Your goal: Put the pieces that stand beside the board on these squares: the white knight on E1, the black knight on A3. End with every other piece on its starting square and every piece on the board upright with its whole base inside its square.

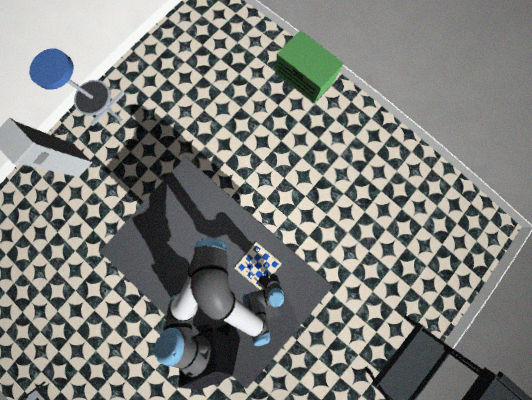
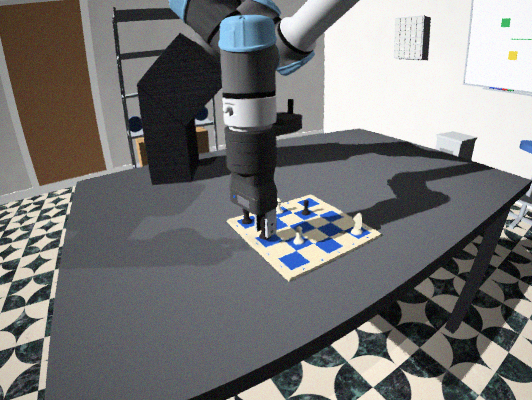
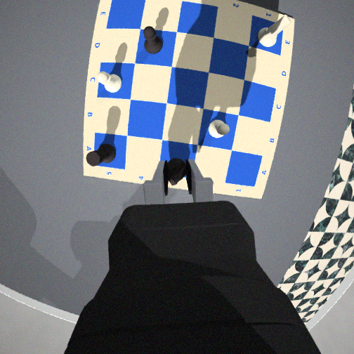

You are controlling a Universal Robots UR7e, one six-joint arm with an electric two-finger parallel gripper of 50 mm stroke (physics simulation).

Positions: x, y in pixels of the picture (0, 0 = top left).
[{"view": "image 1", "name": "chessboard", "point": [257, 260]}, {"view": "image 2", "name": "gripper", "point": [265, 231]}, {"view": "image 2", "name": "chessboard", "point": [326, 232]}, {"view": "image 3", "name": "gripper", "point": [176, 170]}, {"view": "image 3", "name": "chessboard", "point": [210, 67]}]
